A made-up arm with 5 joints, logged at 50 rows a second.
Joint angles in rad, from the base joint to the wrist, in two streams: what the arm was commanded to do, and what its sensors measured. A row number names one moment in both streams.
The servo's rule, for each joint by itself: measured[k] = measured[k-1] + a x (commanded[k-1-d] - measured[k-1]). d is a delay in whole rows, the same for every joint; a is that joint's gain. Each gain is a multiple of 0.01, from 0.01 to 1. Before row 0 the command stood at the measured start. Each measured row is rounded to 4 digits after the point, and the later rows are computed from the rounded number. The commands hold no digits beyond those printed.
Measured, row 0:
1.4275 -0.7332 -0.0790 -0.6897 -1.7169
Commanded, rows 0 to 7:
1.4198 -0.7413 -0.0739 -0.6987 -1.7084
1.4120 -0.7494 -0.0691 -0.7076 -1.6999
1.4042 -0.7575 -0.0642 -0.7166 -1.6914
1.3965 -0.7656 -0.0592 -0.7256 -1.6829
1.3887 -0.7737 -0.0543 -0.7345 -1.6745
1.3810 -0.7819 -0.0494 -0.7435 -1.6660
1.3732 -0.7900 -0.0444 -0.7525 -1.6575
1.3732 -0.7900 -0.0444 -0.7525 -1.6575
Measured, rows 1 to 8:
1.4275 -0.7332 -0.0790 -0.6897 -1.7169
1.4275 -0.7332 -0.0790 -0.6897 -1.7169
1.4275 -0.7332 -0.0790 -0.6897 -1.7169
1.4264 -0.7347 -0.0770 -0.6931 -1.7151
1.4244 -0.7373 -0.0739 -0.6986 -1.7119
1.4216 -0.7409 -0.0701 -0.7054 -1.7076
1.4181 -0.7453 -0.0658 -0.7131 -1.7024
1.4140 -0.7504 -0.0613 -0.7212 -1.6965
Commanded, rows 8 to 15:
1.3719 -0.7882 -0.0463 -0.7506 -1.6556
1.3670 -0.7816 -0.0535 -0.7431 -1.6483
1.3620 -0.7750 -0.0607 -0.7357 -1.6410
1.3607 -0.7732 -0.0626 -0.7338 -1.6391
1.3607 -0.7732 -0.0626 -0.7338 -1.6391
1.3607 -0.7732 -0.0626 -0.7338 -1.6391
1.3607 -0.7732 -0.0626 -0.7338 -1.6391
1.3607 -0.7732 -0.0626 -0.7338 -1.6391
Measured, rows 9 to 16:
1.4094 -0.7561 -0.0567 -0.7297 -1.6901
1.4043 -0.7622 -0.0519 -0.7384 -1.6833
1.3999 -0.7672 -0.0490 -0.7438 -1.6779
1.3960 -0.7710 -0.0479 -0.7464 -1.6732
1.3919 -0.7729 -0.0501 -0.7451 -1.6680
1.3877 -0.7733 -0.0542 -0.7415 -1.6623
1.3839 -0.7733 -0.0575 -0.7386 -1.6574
1.3807 -0.7733 -0.0595 -0.7368 -1.6536

